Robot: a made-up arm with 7 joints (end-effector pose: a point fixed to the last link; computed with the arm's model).
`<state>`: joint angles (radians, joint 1 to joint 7).
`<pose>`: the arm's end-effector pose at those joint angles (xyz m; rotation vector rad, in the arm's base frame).
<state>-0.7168 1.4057 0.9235 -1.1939 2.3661 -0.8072 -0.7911</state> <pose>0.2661 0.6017 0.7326 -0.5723 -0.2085 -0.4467</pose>
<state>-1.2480 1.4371 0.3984 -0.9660 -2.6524 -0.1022 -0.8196</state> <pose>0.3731 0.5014 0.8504 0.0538 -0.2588 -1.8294</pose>
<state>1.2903 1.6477 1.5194 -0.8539 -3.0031 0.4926 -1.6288</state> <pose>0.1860 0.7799 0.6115 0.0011 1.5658 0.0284</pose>
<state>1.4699 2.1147 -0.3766 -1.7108 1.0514 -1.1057 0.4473</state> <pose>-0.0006 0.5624 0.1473 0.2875 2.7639 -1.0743</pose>
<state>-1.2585 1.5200 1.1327 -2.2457 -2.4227 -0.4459 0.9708</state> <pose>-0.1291 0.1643 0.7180 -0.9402 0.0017 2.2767</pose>
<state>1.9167 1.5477 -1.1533 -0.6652 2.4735 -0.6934 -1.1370</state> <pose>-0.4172 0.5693 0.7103 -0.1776 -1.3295 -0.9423</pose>
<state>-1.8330 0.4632 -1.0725 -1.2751 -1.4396 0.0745 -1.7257</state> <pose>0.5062 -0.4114 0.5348 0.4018 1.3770 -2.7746</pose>
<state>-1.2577 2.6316 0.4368 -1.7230 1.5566 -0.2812 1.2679</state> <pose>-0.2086 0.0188 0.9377 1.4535 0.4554 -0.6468</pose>
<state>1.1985 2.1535 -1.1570 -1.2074 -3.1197 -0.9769 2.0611</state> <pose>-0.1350 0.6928 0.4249 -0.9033 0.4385 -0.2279</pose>
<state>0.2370 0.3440 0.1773 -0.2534 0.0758 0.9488 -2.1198</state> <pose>-0.0360 0.3296 -0.3964 -1.3568 -1.2214 0.6178</pose>
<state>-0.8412 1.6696 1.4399 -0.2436 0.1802 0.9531 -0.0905</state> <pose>0.0956 0.8258 0.6092 -1.1161 1.3854 -0.6066</pose>
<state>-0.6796 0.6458 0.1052 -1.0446 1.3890 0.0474 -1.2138</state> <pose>0.6928 0.3359 0.2412 0.2932 1.7873 -0.0322</pose>
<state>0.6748 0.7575 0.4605 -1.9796 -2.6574 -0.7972 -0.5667</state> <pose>0.2234 0.3384 0.0895 -1.8772 0.3617 -1.2016</pose>
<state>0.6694 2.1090 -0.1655 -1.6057 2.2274 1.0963 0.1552</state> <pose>0.3495 0.5589 0.2512 0.9650 -2.3231 0.6236</pose>
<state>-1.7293 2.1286 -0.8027 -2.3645 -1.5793 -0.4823 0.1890</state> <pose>0.2053 0.0803 0.6310 -1.2899 0.5923 -2.7323</pose>
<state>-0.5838 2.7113 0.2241 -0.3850 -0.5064 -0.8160 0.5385</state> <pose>-0.1476 0.3018 1.1267 0.4673 1.2228 2.1474</pose>
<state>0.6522 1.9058 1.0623 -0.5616 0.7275 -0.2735 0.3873</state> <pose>0.2236 0.7248 0.7416 -0.1094 1.4012 0.6921</pose>
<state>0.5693 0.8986 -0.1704 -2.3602 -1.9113 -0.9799 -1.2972</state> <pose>0.1753 0.0854 0.1196 1.8822 -1.3591 1.5777</pose>
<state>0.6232 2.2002 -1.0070 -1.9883 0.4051 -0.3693 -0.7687</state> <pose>0.0891 0.4479 0.1895 -2.1997 -1.6326 0.0032</pose>
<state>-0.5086 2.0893 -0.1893 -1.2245 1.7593 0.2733 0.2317</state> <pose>0.3701 0.5375 0.7820 -0.0680 1.6982 -0.2879</pose>
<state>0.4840 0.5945 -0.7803 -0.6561 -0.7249 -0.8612 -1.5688</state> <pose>-0.1300 0.2271 -0.2915 2.7640 0.5582 0.3886</pose>
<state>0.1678 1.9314 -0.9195 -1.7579 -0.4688 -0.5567 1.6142</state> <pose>0.2229 0.4681 0.1477 -0.7338 -2.6549 0.7689</pose>
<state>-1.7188 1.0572 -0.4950 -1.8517 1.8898 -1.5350 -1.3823</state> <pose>0.3833 -0.0482 0.7706 -0.1148 -0.1273 -0.2902</pose>
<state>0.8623 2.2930 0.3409 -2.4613 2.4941 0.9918 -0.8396</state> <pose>0.3318 0.1525 0.2120 -1.1291 -1.6872 0.9551</pose>
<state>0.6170 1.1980 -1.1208 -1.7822 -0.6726 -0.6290 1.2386</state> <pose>-0.1081 0.1734 -0.0957 -0.8581 -2.0316 1.7451</pose>
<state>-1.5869 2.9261 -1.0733 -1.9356 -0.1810 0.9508 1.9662</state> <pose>-0.0052 0.4069 0.7354 -0.4831 0.6825 0.6161</pose>
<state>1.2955 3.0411 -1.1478 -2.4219 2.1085 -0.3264 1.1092</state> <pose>0.0330 0.3843 0.4111 1.9654 -2.1157 -0.4844</pose>
